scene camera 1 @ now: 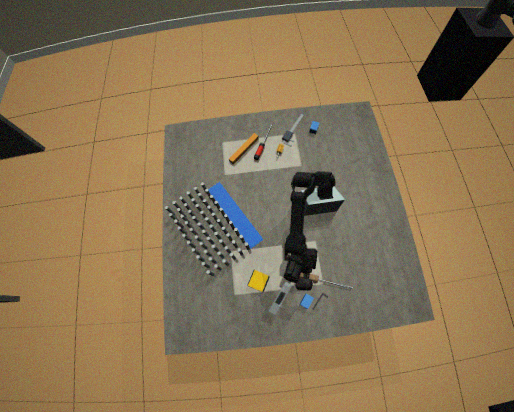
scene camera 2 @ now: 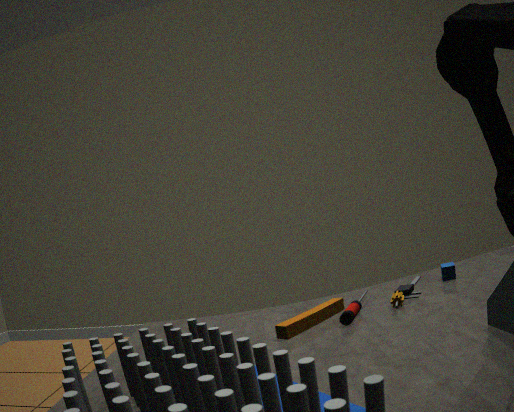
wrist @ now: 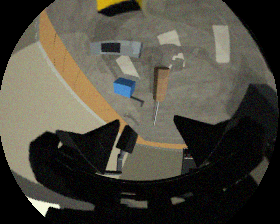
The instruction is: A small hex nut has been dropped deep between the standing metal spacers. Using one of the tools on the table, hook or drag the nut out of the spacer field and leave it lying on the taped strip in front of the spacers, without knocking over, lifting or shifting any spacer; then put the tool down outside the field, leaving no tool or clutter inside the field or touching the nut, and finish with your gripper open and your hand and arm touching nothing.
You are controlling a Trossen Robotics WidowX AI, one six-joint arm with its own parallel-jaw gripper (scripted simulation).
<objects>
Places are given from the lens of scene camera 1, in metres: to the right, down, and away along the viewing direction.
blue taped strip [scene camera 1: 251, 236]: -0.03, 0.15, 1.39
</objects>
